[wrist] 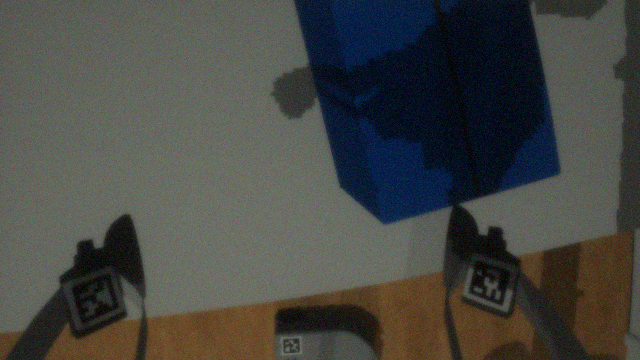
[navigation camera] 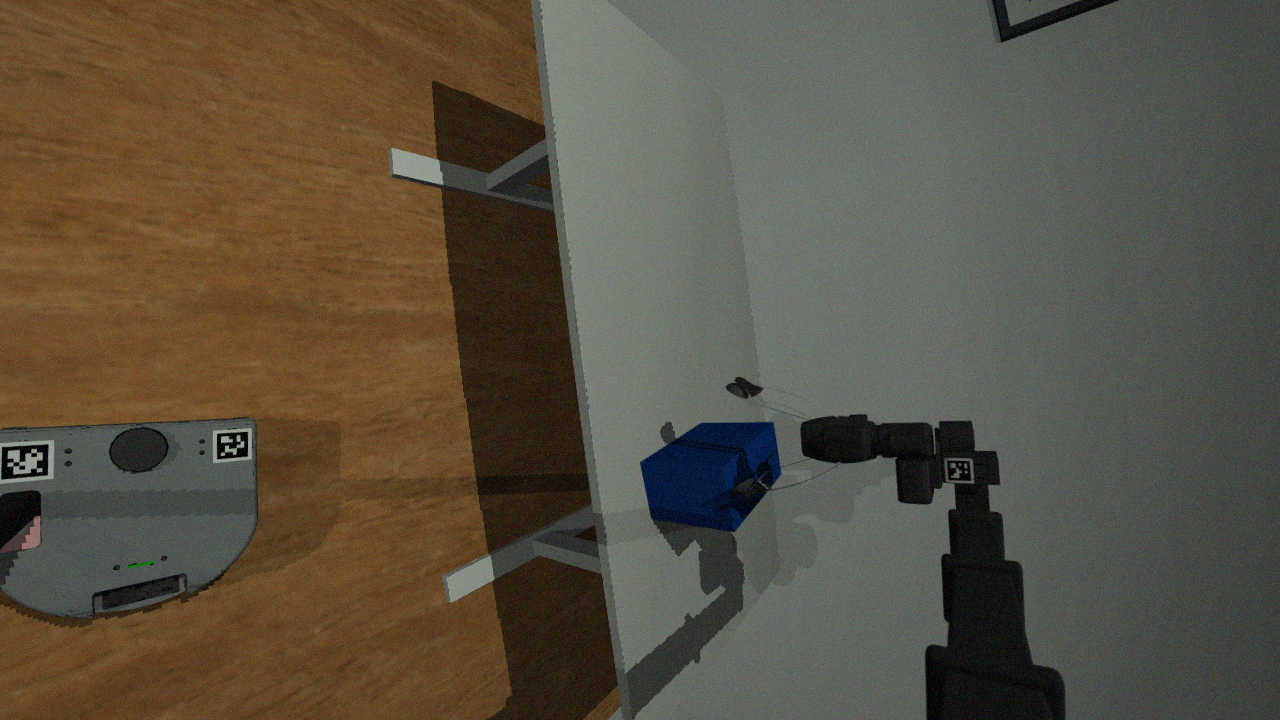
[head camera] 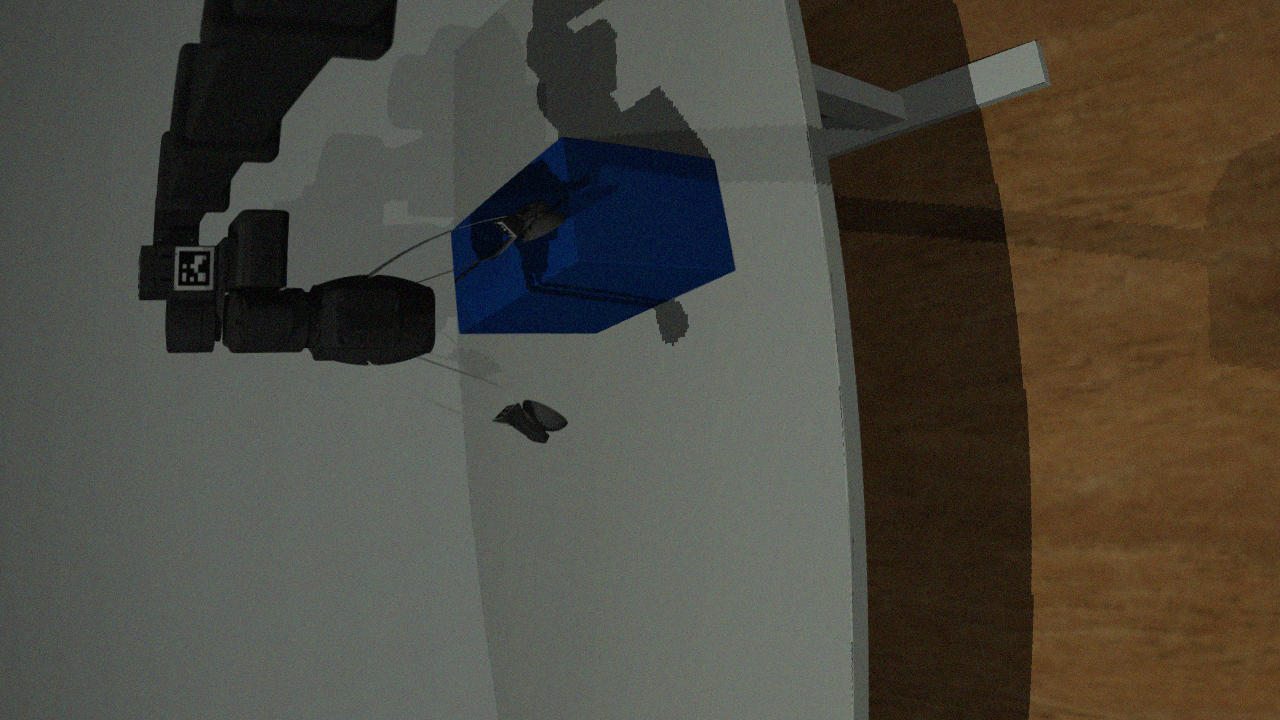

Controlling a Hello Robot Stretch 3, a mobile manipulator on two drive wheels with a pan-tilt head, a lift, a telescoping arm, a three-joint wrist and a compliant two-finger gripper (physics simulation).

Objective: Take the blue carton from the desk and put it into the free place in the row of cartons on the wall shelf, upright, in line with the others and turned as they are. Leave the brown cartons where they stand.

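Places are measured from the robot's base along level axes (x up, y ahead, z left), in metres.
Where they show: gripper, fingertip midpoint: [wrist: 295, 240] [navigation camera: 730, 437] [head camera: 560, 320]; robot's base, origin of the base link: [wrist: 292, 353] [navigation camera: 140, 447].
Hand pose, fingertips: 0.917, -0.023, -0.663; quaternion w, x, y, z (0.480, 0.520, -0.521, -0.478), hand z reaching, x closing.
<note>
Things, the pixels of their centre, and the offset from my fingertips, as dx, dy, dz. "spot": a spot on its surface instead. Level surfaces: height alone.
- blue carton, body centre: [wrist: 389, 35] [head camera: 581, 247] [navigation camera: 715, 468] -0.107, -0.081, -0.136
- white desk, its level: dx -0.197
- dark picture frame, surface spot: [navigation camera: 1056, 17] spot: +0.630, +0.879, -0.583
- wooden floor, its level: dx -0.917
The blue carton [head camera: 644, 214] [navigation camera: 684, 492] [wrist: 405, 185] rests on the white desk [head camera: 671, 501] [navigation camera: 644, 223] [wrist: 200, 150]. A thin dark line runs along its upper face in the wrist view, and the arm's shadow falls on it. My gripper [head camera: 538, 320] [navigation camera: 747, 437] [wrist: 295, 240] is open and empty, above desk level. In the head view one fingertip overlaps the carton and the other shows over the desk beside it. In the wrist view the right fingertip shows at the carton's near edge. The wall shelf and the brown cartons do not show.
The grey wall [head camera: 179, 537] [navigation camera: 1074, 268] stands behind the desk. A dark picture frame [navigation camera: 1056, 17] hangs on it. Desk feet [head camera: 1011, 73] [navigation camera: 416, 166] stick out over the wooden floor [head camera: 1163, 537] [navigation camera: 268, 268]. My base [navigation camera: 179, 519] [wrist: 330, 347] stands in front of the desk.
</note>
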